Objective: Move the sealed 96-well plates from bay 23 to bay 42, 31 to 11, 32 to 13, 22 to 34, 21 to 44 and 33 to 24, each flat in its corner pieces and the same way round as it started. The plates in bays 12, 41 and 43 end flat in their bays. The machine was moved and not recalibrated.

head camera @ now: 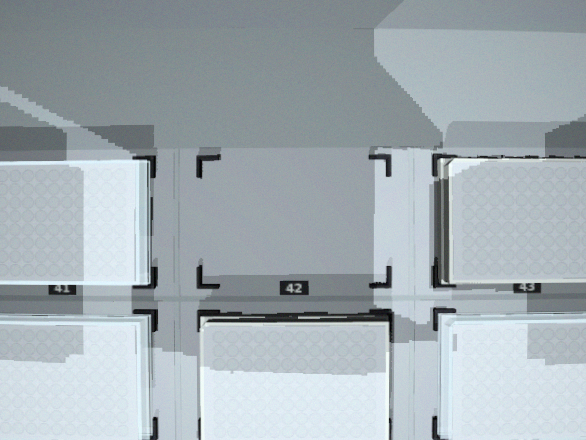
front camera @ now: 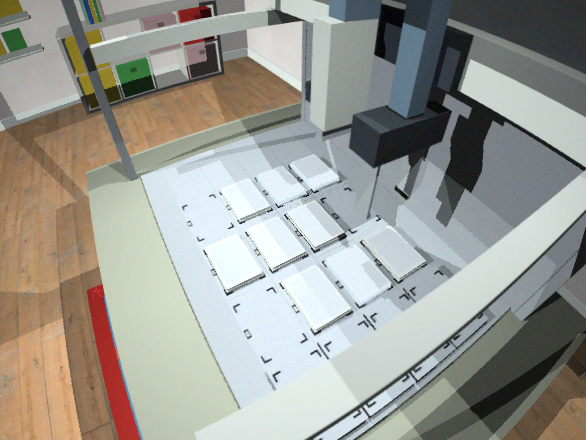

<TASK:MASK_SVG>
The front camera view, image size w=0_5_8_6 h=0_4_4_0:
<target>gripper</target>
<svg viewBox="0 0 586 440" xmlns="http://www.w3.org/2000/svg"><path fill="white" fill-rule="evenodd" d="M451 110L428 97L425 112L407 119L389 108L388 105L353 114L349 148L363 159L354 208L366 220L371 216L370 210L381 165L404 157L399 179L394 190L406 200L410 199L425 150L429 146L442 142L452 113Z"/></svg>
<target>sealed plate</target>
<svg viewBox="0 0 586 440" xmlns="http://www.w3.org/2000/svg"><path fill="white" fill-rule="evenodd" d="M313 265L282 281L281 285L314 333L317 333L349 314L351 308L319 267Z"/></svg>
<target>sealed plate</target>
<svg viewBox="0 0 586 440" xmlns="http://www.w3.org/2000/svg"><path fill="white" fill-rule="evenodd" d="M279 217L274 217L247 229L247 234L272 271L280 269L307 255L304 248Z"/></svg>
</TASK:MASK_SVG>
